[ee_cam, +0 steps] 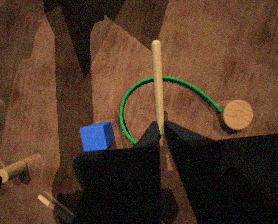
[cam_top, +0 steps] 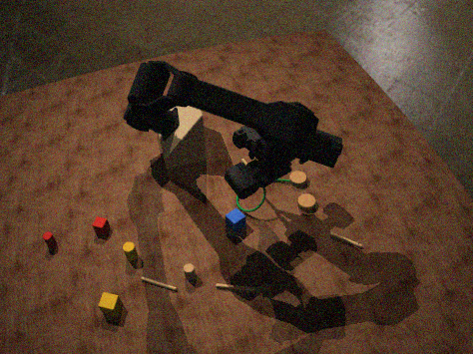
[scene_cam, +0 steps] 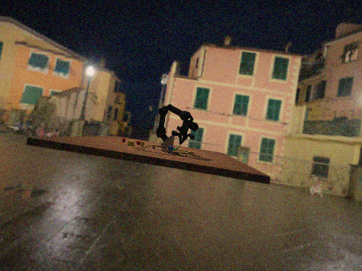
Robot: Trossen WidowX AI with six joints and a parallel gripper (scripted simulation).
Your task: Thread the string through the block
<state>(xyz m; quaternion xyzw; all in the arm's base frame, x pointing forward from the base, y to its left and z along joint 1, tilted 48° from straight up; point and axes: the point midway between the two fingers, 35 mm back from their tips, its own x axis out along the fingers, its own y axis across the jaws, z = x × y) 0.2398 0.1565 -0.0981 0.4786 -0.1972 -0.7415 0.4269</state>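
Right now the blue cube is 50 mm ahead of my gripper tip, 70 mm to the right of it and 40 mm below it. The rest, counted from my gripper tip: wooden peg (160 mm ahead, 180 mm to the right, 40 mm below); yellow cylinder (90 mm ahead, 290 mm to the right, 40 mm below); thin wooden stick (10 mm behind, 10 mm to the right, 10 mm above).
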